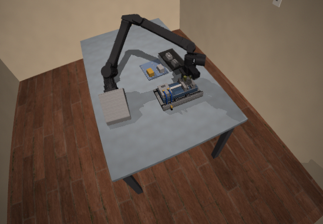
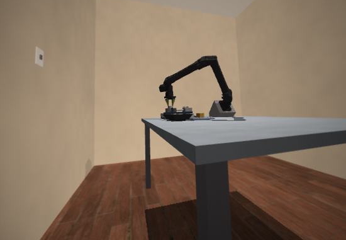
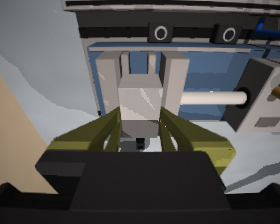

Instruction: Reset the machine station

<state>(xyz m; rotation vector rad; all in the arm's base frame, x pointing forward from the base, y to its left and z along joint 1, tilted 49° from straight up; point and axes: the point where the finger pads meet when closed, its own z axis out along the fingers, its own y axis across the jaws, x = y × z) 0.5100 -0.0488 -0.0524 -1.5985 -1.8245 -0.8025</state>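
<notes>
Now: hand 70 mm past the blue vise base, 10 mm to the left of it and 80 mm above it. Round my hand: yellow brass blank (210 mm behind, 240 mm to the left, 90 mm below).
</notes>
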